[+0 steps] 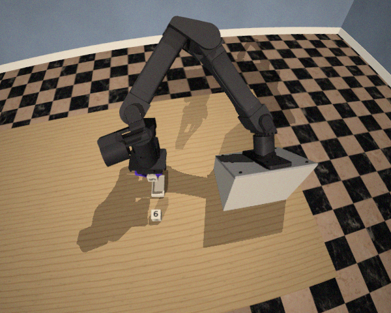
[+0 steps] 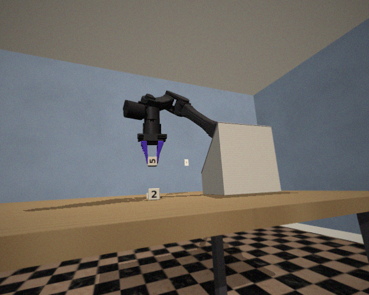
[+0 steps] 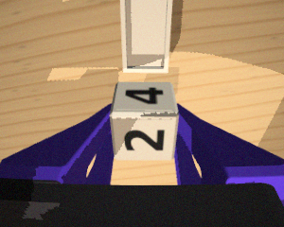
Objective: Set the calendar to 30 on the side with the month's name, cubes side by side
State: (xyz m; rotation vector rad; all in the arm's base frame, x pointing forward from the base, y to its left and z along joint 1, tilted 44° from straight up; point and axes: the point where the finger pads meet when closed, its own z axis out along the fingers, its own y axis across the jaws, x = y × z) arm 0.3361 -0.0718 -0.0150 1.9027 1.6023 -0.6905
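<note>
The white tray is 1 cm to the right of my hand and 12 cm below it.
</note>
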